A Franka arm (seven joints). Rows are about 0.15 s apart.
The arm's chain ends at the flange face. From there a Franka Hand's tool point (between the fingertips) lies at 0.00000 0.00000 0.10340 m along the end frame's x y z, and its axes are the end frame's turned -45 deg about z.
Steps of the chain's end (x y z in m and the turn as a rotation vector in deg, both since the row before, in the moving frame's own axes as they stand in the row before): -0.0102, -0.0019, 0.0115, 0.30, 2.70, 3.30; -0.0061, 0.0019, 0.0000, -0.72, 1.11, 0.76; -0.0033, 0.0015, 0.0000, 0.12, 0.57, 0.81; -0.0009, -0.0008, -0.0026, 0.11, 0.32, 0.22
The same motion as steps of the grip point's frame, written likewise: -0.0021, -0.0054, 0.0114, -1.70, 2.12, 3.30; -0.0052, -0.0006, 0.0000, -1.29, 0.28, 0.76; -0.0025, -0.0007, 0.0000, -0.32, 0.49, 0.81; 0.0005, -0.0009, -0.0026, -0.15, 0.30, 0.22
